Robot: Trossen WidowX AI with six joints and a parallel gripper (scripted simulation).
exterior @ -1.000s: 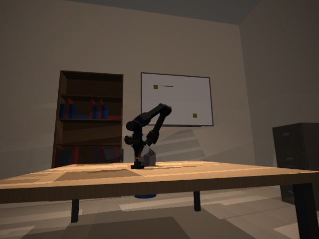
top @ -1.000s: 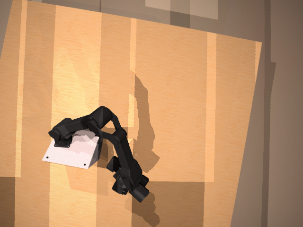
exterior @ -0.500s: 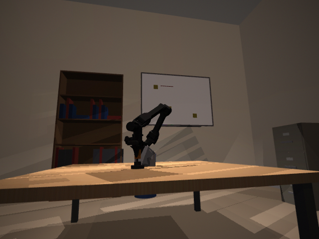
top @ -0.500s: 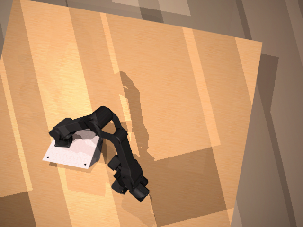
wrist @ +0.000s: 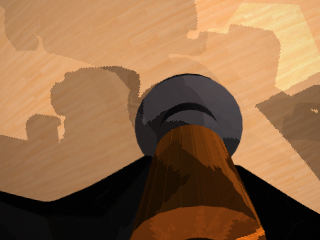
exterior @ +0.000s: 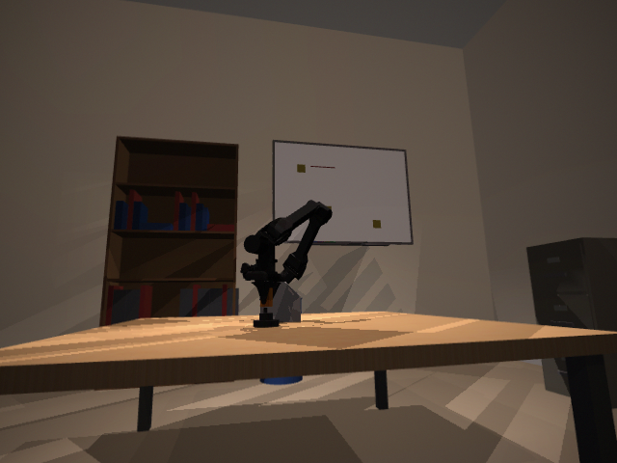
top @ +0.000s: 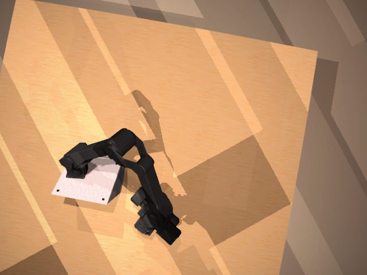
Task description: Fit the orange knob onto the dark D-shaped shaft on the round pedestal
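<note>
The orange knob lies 20 mm above my gripper tip. Round my gripper tip: dark round pedestal 40 mm below.
</note>
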